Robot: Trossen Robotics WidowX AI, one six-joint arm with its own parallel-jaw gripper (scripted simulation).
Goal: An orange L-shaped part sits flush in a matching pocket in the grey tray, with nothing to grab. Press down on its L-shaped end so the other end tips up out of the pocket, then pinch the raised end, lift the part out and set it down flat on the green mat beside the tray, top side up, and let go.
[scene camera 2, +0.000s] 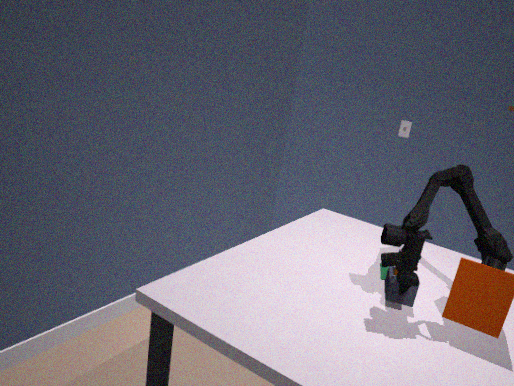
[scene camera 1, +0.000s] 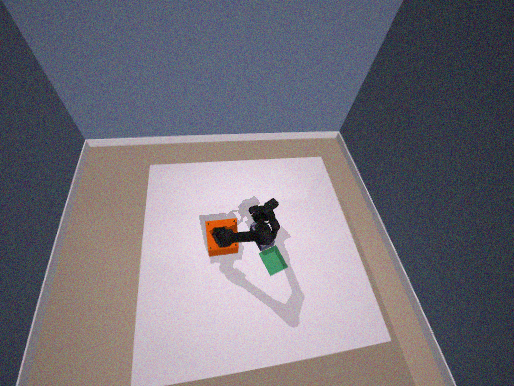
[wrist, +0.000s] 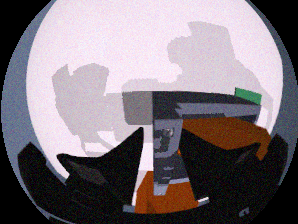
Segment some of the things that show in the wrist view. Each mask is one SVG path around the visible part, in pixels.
My gripper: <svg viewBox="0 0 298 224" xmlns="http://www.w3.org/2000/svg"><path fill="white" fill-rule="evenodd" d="M17 155L21 179L35 204L53 216L61 218L56 220L52 216L49 217L52 224L67 224L61 220L71 221L73 224L249 224L277 192L279 180L285 171L289 145L277 133L271 137L270 144L267 144L267 153L261 161L259 157L255 157L255 153L261 147L259 143L246 147L243 145L242 148L222 149L182 128L178 149L184 159L182 161L192 186L194 201L208 197L209 202L181 212L160 214L122 212L124 205L132 206L144 143L144 127L138 127L116 148L100 157L72 156L68 153L56 155L57 161L60 161L69 173L64 184L57 179L51 169L45 167L47 160L31 141ZM249 208L249 213L243 214L243 216L241 217L238 216L241 210Z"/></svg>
An orange L-shaped part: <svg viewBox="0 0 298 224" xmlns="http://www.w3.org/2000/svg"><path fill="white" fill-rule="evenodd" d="M182 119L182 128L185 131L190 131L193 135L197 135L201 139L209 141L209 143L217 145L217 147L222 149L242 148L243 145L246 147L246 145L253 143L261 144L258 152L255 153L257 155L255 157L259 157L261 161L267 153L267 144L270 144L271 136L267 133L269 131L265 127L258 127L258 124L250 124L249 121L237 120L237 117Z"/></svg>
